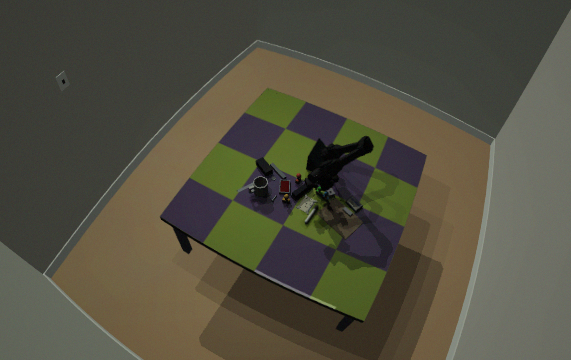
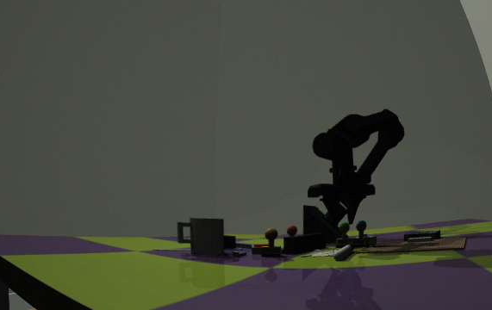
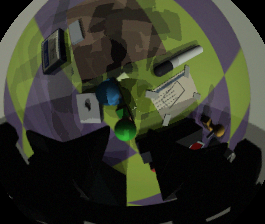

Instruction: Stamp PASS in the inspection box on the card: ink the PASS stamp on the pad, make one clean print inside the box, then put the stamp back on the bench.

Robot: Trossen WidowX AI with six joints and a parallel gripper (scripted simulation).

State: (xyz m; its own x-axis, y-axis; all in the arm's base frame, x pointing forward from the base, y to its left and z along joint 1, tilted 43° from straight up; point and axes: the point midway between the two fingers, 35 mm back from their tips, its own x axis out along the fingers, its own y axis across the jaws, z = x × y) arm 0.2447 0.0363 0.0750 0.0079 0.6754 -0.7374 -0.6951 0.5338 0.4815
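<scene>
My gripper tip is 4 cm above the green-knobbed stamp. Round my gripper tip: grey pen: 13 cm ahead, 5 cm below, 2 cm to the left; grey printed sheet: 10 cm ahead, 6 cm below, 3 cm to the right; blue-knobbed stamp: 5 cm to the left, 4 cm below, 1 cm ahead.
</scene>
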